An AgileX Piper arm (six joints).
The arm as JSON. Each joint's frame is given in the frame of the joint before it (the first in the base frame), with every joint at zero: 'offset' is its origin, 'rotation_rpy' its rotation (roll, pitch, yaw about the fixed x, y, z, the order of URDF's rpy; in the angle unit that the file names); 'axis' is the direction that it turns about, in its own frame. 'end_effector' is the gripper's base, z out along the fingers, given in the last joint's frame.
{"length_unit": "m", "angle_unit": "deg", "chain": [
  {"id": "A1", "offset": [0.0, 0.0, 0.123], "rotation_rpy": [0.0, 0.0, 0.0], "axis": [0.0, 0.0, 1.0]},
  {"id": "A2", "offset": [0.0, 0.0, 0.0], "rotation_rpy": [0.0, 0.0, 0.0], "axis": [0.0, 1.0, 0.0]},
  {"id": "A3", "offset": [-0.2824, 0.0, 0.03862], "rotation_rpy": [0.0, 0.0, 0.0], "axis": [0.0, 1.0, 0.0]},
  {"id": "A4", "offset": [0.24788, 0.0, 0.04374], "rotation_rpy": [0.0, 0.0, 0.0], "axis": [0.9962, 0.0, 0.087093]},
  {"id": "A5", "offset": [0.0, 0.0, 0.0], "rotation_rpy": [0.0, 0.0, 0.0], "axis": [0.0, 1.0, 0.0]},
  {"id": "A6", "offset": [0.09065, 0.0, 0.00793], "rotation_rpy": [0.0, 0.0, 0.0], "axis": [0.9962, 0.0, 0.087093]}
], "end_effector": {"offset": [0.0, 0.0, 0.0], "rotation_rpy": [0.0, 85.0, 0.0]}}
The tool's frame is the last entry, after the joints.
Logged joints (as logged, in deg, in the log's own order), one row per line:
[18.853 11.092 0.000 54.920 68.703 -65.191]
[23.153 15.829 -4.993 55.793 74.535 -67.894]
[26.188 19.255 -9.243 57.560 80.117 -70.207]
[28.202 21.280 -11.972 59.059 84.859 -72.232]
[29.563 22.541 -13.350 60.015 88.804 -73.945]
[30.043 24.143 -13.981 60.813 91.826 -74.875]
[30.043 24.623 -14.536 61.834 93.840 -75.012]
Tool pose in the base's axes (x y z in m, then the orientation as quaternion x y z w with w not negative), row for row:
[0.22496 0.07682 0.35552 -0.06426 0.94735 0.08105 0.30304]
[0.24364 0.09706 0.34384 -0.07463 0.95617 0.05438 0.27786]
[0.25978 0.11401 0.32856 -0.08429 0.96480 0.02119 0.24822]
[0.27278 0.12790 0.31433 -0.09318 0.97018 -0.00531 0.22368]
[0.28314 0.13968 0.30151 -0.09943 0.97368 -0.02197 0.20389]
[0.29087 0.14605 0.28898 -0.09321 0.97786 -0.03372 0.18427]
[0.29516 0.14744 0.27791 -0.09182 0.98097 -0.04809 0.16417]
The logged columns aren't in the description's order. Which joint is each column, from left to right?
Columns, left to right: A1, A6, A4, A5, A2, A3.
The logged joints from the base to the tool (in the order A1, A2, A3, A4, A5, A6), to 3 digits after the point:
[18.853 68.703 -65.191 0.000 54.920 11.092]
[23.153 74.535 -67.894 -4.993 55.793 15.829]
[26.188 80.117 -70.207 -9.243 57.560 19.255]
[28.202 84.859 -72.232 -11.972 59.059 21.280]
[29.563 88.804 -73.945 -13.350 60.015 22.541]
[30.043 91.826 -74.875 -13.981 60.813 24.143]
[30.043 93.840 -75.012 -14.536 61.834 24.623]

